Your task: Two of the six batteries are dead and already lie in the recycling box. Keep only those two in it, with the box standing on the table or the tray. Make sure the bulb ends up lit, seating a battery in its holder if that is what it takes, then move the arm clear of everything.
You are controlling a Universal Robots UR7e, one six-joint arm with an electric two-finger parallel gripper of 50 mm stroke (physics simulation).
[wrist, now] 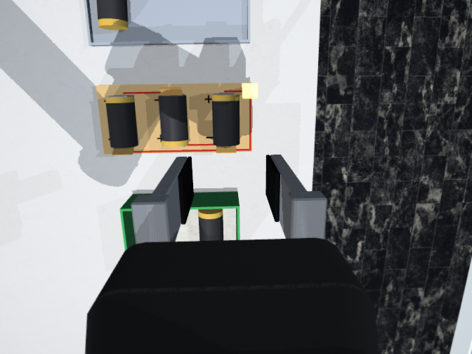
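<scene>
A tan holder board [147, 117] with red wire lines lies across the upper middle of the wrist view. Three black batteries sit in its slots: the left battery [122, 122] and the right battery [226, 121] have their gold ends at the top, the middle battery [174, 120] has its gold end at the bottom. The bulb [249, 90] at the board's top right corner is bright pale yellow, lit. The green recycling box [215, 200] stands below the board; one battery [211, 227] shows inside, the rest is hidden by the gripper. My gripper [229, 176] is open and empty, above the table.
A grey-blue tray [170, 43] lies at the top, with a black battery [113, 11] at its left side, partly cut off by the view's edge. The white table [45, 150] ends at the right, beside a dark tiled floor [390, 150].
</scene>
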